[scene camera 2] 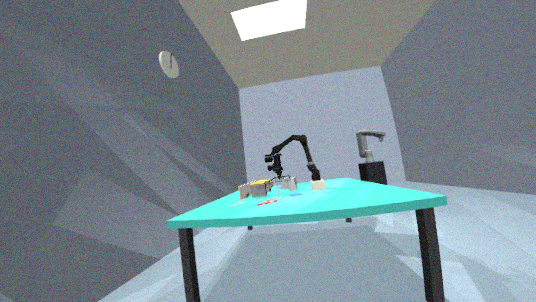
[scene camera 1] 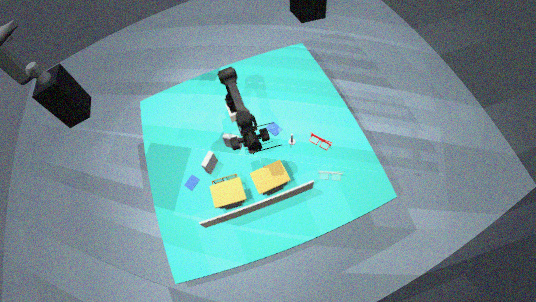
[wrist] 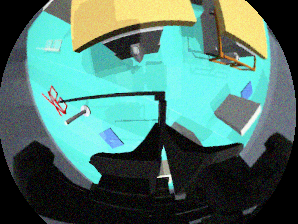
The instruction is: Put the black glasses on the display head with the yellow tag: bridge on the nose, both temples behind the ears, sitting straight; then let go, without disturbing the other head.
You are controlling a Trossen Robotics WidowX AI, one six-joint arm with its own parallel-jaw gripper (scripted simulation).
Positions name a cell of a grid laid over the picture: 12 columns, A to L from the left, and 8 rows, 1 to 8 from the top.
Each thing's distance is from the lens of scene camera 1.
display head (scene camera 1: G5): 131 cm
display head (scene camera 1: F6): 132 cm
